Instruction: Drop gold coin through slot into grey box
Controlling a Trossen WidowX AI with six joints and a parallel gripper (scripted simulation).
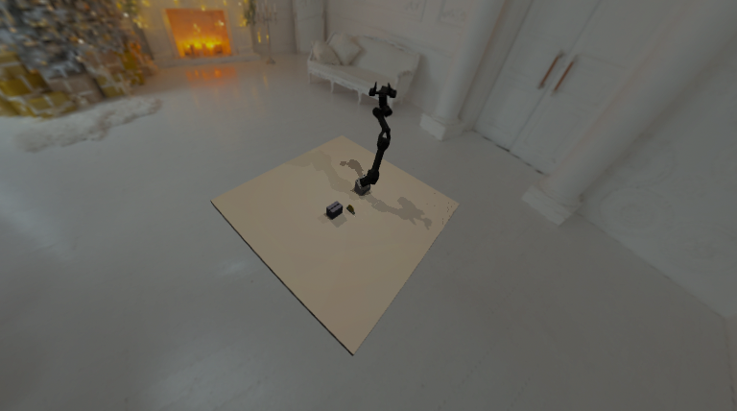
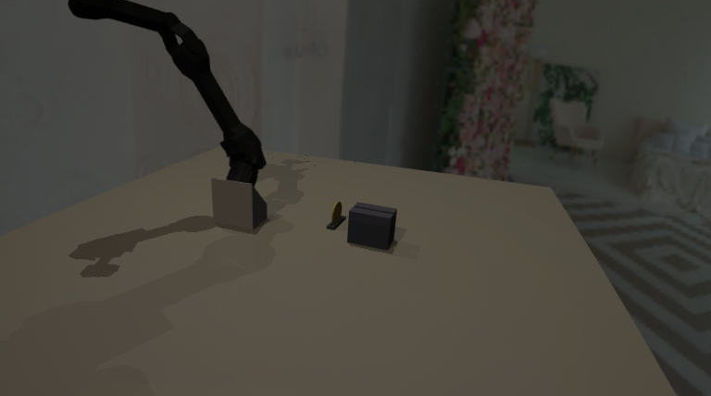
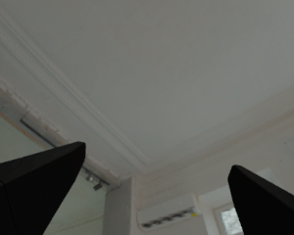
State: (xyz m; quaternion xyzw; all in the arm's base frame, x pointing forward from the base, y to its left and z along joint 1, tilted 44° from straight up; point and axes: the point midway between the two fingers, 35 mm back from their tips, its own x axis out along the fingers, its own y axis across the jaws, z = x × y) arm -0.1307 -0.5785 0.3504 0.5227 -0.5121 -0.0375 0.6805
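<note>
Right now the coin is 42 cm ahead of my gripper tip, 28 cm to the left of it and 71 cm below it.
</note>
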